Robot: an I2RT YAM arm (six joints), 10 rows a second.
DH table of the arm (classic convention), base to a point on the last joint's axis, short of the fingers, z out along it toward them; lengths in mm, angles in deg. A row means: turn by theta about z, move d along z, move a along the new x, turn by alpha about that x. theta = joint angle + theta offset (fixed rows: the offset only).
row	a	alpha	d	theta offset
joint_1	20	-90	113.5	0
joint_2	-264	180	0	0
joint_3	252.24	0	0	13.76
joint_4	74	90	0	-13.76
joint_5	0	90	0	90
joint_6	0	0	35.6	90
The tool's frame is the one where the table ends.
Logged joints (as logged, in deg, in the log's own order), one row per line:
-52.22, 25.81, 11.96, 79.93, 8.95, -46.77
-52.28, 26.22, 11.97, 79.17, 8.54, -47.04
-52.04, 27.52, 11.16, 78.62, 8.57, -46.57
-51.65, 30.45, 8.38, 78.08, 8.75, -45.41
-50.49, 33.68, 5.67, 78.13, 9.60, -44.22
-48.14, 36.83, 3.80, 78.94, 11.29, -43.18
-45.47, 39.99, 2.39, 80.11, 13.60, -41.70
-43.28, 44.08, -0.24, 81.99, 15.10, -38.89
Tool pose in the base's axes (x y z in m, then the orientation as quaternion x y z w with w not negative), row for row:
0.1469, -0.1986, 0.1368, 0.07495, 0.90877, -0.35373, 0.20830
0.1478, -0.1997, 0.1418, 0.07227, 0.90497, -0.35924, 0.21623
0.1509, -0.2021, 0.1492, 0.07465, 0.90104, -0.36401, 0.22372
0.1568, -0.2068, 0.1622, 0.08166, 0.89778, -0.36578, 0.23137
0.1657, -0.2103, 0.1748, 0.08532, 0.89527, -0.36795, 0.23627
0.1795, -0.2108, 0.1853, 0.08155, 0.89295, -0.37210, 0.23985
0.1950, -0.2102, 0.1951, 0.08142, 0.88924, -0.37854, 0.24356
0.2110, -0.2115, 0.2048, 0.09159, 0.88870, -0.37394, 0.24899
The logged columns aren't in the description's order. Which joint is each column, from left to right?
Columns, left to right: joint_1, joint_3, joint_4, joint_2, joint_5, joint_6.
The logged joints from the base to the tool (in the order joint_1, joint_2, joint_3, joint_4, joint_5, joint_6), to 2 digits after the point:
-52.22, 79.93, 25.81, 11.96, 8.95, -46.77
-52.28, 79.17, 26.22, 11.97, 8.54, -47.04
-52.04, 78.62, 27.52, 11.16, 8.57, -46.57
-51.65, 78.08, 30.45, 8.38, 8.75, -45.41
-50.49, 78.13, 33.68, 5.67, 9.60, -44.22
-48.14, 78.94, 36.83, 3.80, 11.29, -43.18
-45.47, 80.11, 39.99, 2.39, 13.60, -41.70
-43.28, 81.99, 44.08, -0.24, 15.10, -38.89

